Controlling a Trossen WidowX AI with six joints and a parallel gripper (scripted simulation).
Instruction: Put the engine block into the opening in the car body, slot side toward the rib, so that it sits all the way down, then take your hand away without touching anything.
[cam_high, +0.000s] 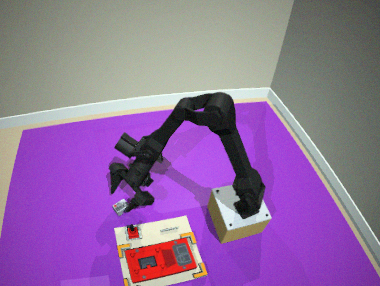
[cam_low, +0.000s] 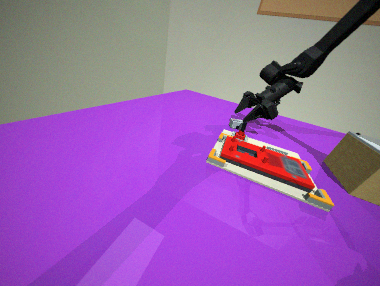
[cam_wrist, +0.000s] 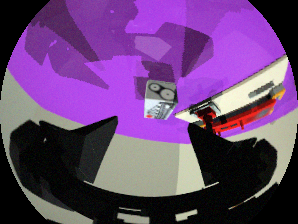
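My gripper tip is now 10 mm to the right of the dark grey engine block and 30 mm above it. Also, from my gripper tip: red-and-black post (10 mm behind, 100 mm to the left, 10 mm below).
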